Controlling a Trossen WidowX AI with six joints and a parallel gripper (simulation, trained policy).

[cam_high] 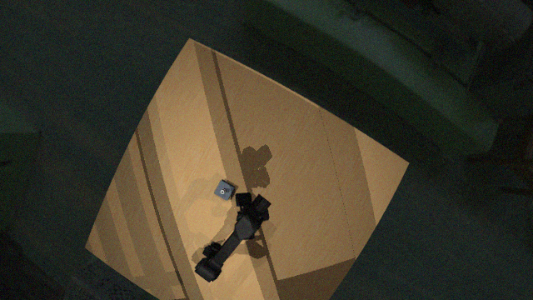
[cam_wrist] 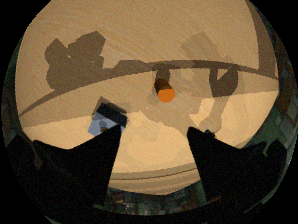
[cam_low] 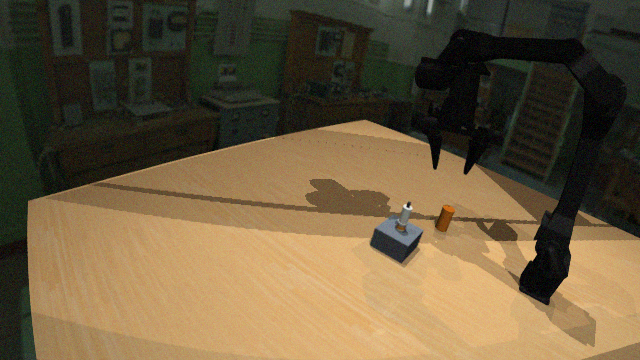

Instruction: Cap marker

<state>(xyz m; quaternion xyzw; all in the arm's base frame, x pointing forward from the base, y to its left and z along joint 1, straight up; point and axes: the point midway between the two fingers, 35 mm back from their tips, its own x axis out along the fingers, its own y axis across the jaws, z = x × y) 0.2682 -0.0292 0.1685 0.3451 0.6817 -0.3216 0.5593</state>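
The orange cap is 2 cm behind my gripper tip, 2 cm to the right of it and 11 cm below it. Round my gripper tip: holder block 3 cm ahead, 12 cm to the left, 11 cm below.
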